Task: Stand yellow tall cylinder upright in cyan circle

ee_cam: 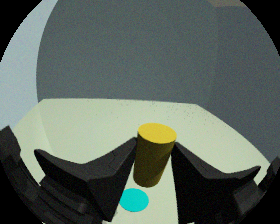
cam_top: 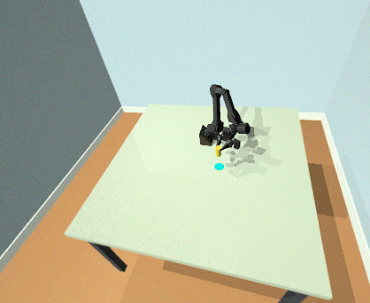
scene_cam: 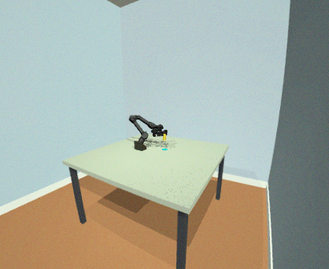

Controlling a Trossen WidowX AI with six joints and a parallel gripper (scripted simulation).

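My gripper tip is now 20 mm above the yellow tall cylinder. Also, from my gripper tip: cyan circle 160 mm below.
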